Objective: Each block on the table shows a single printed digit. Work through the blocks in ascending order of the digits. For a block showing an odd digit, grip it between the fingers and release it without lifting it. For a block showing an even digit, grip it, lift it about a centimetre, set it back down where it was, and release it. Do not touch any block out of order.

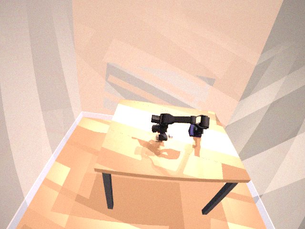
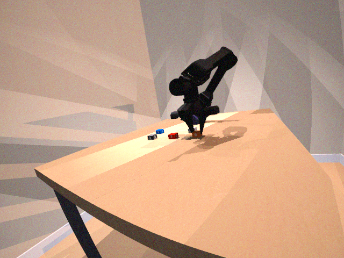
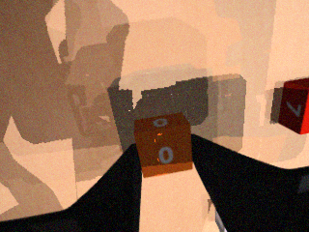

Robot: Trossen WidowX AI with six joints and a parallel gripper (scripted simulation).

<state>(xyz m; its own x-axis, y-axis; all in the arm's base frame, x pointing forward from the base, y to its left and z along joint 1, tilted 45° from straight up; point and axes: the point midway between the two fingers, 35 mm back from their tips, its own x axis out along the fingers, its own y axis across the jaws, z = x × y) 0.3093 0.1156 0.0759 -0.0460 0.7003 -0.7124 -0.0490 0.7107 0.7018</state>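
The blue block lies 250 mm to the right of my gripper tip and 80 mm behind it. Also, from my gripper tip: red block: 110 mm to the right, 20 mm ahead; orange block: right at my gripper tip; grey block: 80 mm behind, 60 mm to the right.
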